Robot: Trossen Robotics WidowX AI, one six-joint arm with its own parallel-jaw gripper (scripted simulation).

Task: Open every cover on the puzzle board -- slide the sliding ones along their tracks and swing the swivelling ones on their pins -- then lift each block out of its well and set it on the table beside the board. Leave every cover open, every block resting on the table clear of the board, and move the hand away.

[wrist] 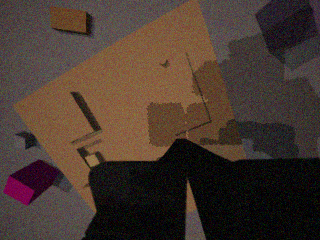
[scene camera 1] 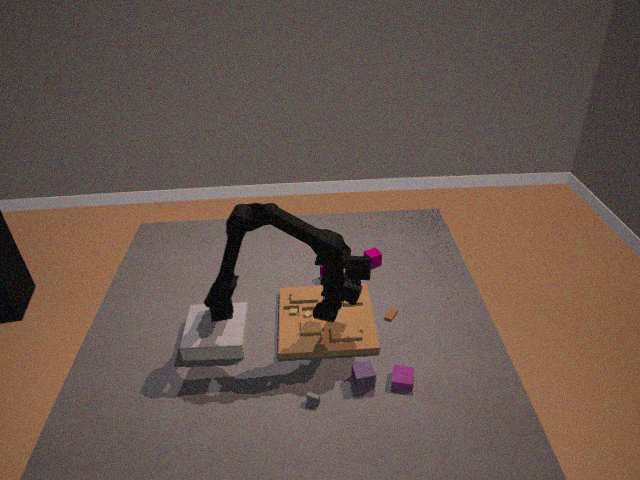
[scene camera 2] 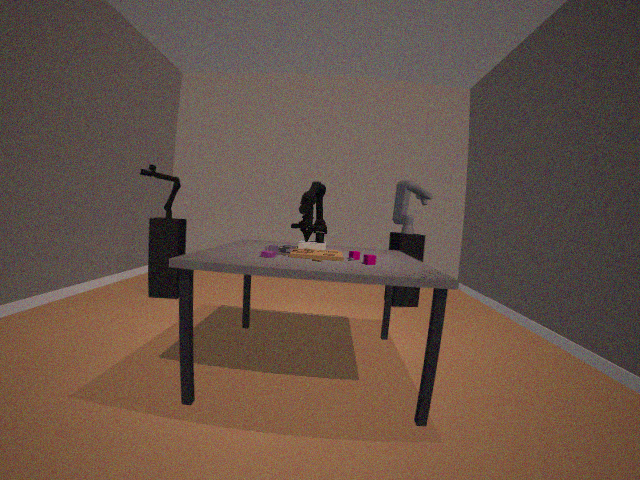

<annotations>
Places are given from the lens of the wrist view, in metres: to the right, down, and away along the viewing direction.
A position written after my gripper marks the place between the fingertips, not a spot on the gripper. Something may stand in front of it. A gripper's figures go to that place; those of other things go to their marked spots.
my gripper (wrist: 180,143): 0.02, 0.02, 0.10
small tan piece (wrist: 80,24): -0.11, -0.13, 0.14
tan puzzle board (wrist: 111,85): -0.07, -0.05, 0.15
The marked spots on the small tan piece and the tan puzzle board are 0.09 m apart.
</annotations>
